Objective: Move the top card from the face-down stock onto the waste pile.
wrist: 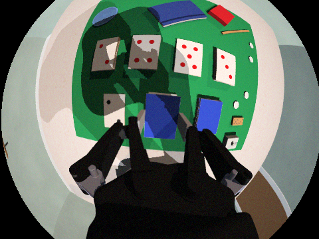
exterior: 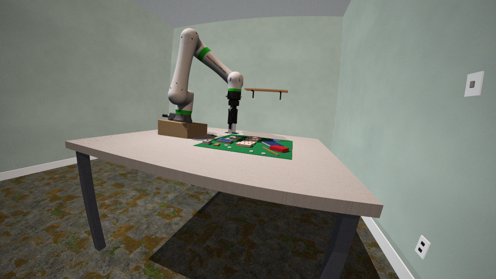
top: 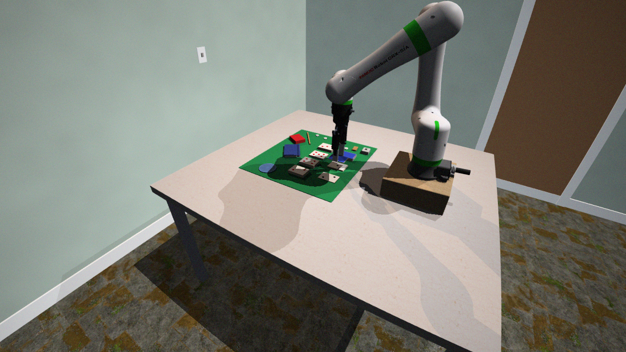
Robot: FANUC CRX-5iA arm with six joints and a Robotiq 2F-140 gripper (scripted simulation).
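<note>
My hand is 12 cm to the right of the black-pip card and 8 cm above it. Also, from my hand: pencil 29 cm ahead, 24 cm to the right, 8 cm below; then red block 34 cm ahead, 18 cm to the right, 7 cm below; then mat 16 cm ahead, 3 cm to the right, 9 cm below.
</note>
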